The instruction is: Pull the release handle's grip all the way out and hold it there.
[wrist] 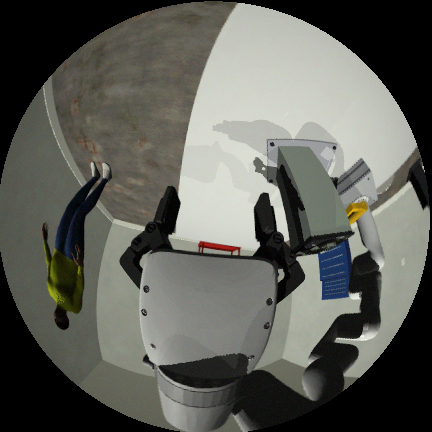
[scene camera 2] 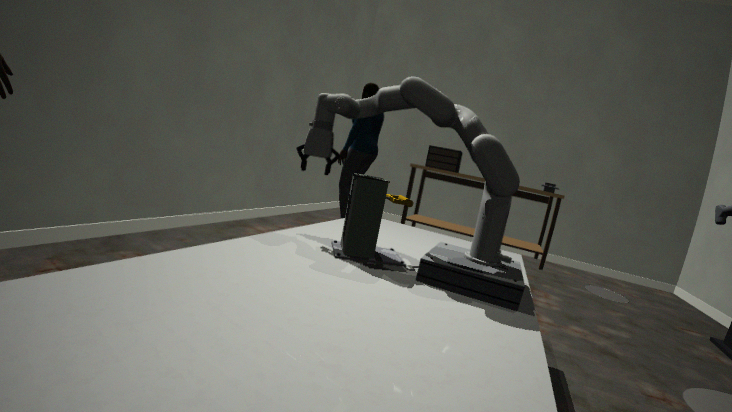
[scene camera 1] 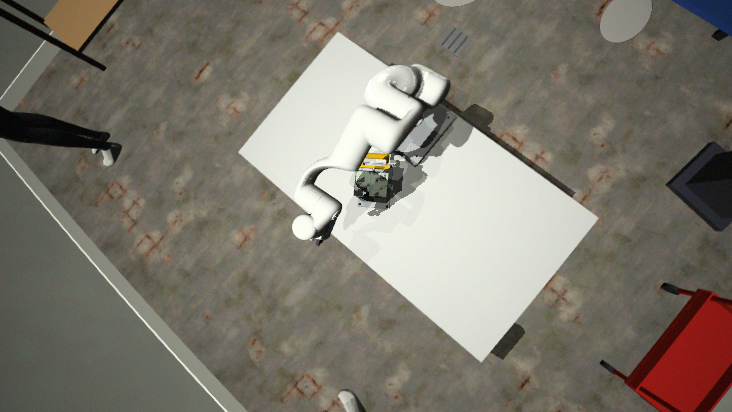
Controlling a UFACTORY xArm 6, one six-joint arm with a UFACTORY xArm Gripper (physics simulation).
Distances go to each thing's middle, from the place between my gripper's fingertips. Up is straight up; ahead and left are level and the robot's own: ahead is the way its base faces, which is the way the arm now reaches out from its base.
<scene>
Right now the bolted base plate (scene camera 2: 387,256) is 270 mm behind my hand, 230 mm below it and 30 mm to the right of it.
</scene>
